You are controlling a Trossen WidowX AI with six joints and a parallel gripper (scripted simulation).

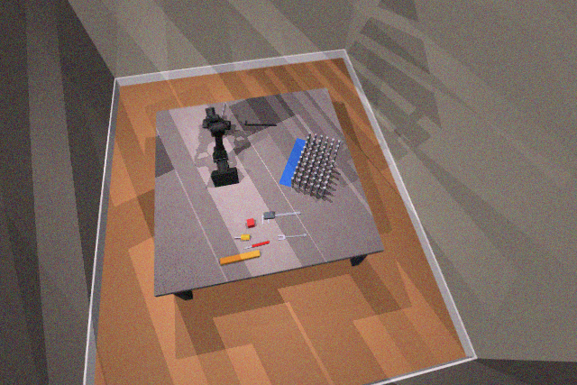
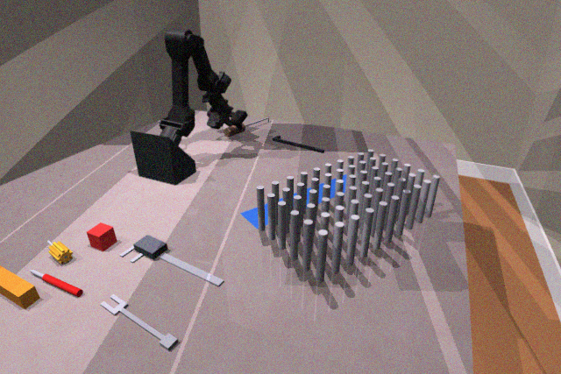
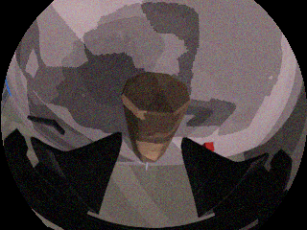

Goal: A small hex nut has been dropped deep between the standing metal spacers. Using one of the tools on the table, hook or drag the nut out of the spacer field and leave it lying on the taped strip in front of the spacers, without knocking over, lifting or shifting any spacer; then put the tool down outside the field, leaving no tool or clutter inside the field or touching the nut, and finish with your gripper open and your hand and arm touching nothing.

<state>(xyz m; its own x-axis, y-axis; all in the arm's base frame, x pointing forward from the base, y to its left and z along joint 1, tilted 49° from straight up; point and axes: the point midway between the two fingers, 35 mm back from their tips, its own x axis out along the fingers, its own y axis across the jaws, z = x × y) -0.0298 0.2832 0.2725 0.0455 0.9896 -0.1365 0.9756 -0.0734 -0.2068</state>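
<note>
Now: the brown-handled tool 2 cm ahead of my gripper tip, 9 cm to the left of it and 1 cm below it. Round my gripper tip: yellow piece (11 cm ahead, 83 cm to the right, 1 cm below); blue taped strip (48 cm ahead, 35 cm to the right, 2 cm below); red cube (16 cm ahead, 75 cm to the right).
</note>
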